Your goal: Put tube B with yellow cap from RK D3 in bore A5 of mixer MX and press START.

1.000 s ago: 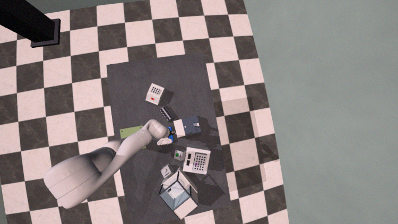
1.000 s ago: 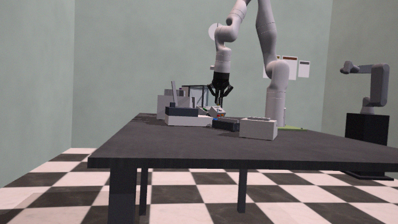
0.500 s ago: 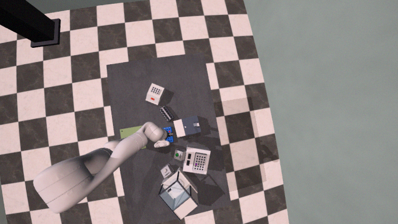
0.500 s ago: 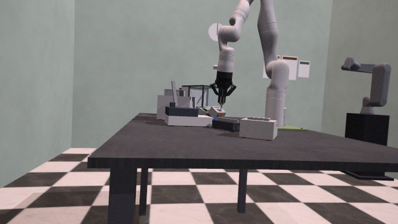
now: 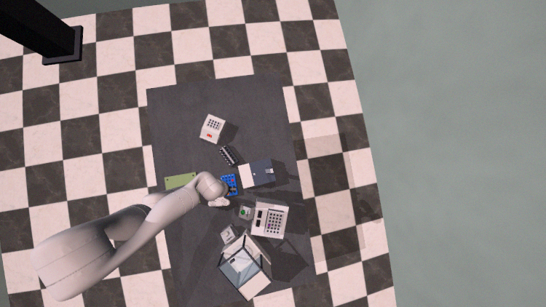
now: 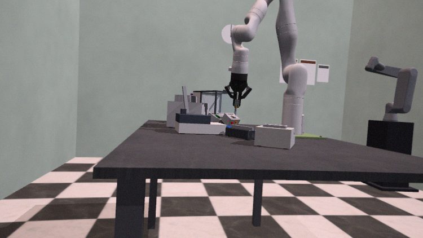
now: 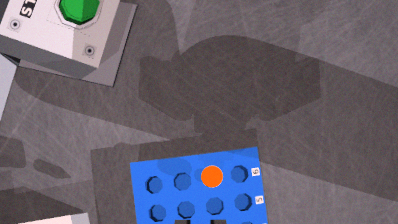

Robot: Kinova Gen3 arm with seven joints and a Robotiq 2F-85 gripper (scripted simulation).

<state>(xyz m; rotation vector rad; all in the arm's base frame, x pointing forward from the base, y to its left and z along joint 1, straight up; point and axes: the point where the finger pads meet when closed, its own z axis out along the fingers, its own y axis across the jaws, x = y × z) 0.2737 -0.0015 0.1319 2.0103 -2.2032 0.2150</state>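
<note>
Now: hand 20 cm short of the purple-capped tube, 20 cm to the left of it and 2 cm below it. The rest, counted from my hand: blue tube rack RK 1 cm to the left, 12 cm below; then green start key 6 cm ahead, 15 cm to the right, 7 cm below; then magnet block 1 cm ahead, 19 cm to the left, 12 cm below.
</note>
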